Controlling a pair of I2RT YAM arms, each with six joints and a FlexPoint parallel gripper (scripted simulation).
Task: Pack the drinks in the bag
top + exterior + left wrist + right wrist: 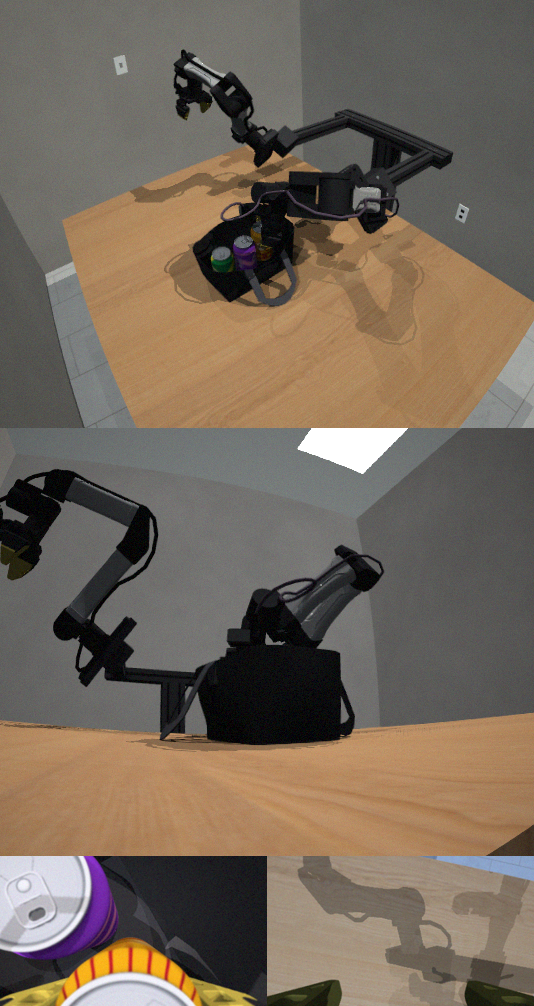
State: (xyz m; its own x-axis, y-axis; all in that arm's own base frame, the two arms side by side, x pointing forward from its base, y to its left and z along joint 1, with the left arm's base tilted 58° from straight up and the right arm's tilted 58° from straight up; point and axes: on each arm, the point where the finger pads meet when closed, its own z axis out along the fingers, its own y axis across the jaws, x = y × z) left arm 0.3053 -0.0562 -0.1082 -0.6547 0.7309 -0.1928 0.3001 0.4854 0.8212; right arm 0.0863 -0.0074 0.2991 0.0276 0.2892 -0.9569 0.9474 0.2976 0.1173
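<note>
My left gripper is now 70 mm short of the purple can, 30 mm above it and 10 mm to the right of it. The rest, counted from my left hand: orange can: 20 mm below; green can: 150 mm ahead, 30 mm below, 10 mm to the left.
</note>
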